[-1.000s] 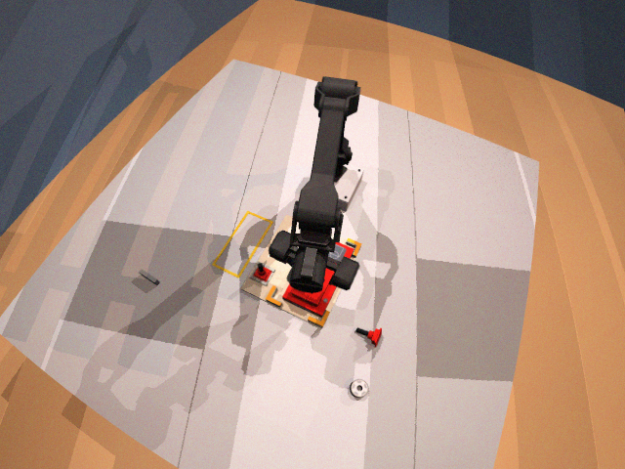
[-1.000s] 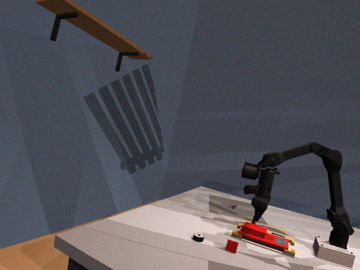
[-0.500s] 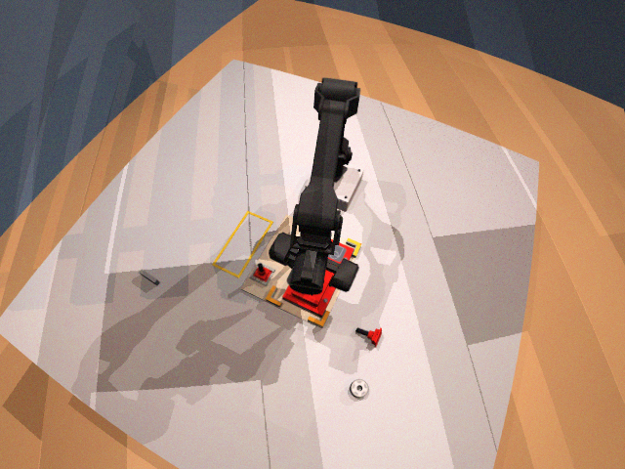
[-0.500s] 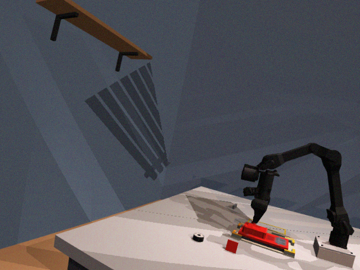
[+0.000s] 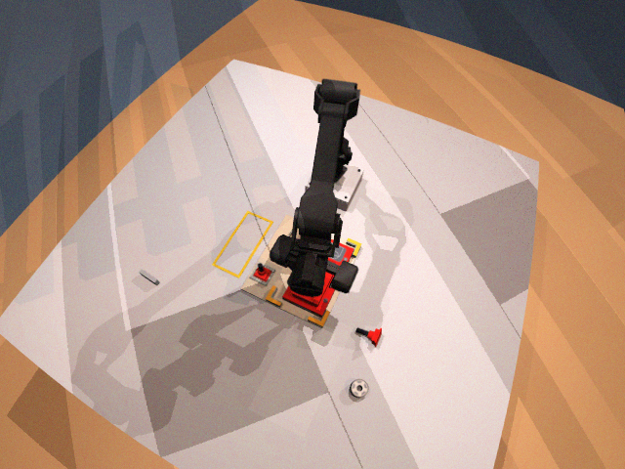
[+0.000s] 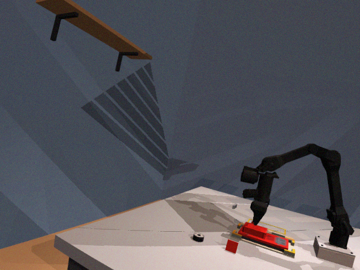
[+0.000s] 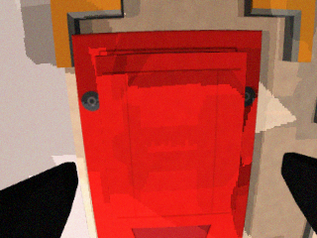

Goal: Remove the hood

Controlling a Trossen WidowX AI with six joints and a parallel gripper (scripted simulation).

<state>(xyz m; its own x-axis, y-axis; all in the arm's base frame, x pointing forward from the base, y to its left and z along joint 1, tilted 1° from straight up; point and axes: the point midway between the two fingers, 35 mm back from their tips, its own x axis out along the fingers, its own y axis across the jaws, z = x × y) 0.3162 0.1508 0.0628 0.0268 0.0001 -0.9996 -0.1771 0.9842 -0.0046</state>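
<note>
My gripper tip is now 3 cm above the hood.
</note>
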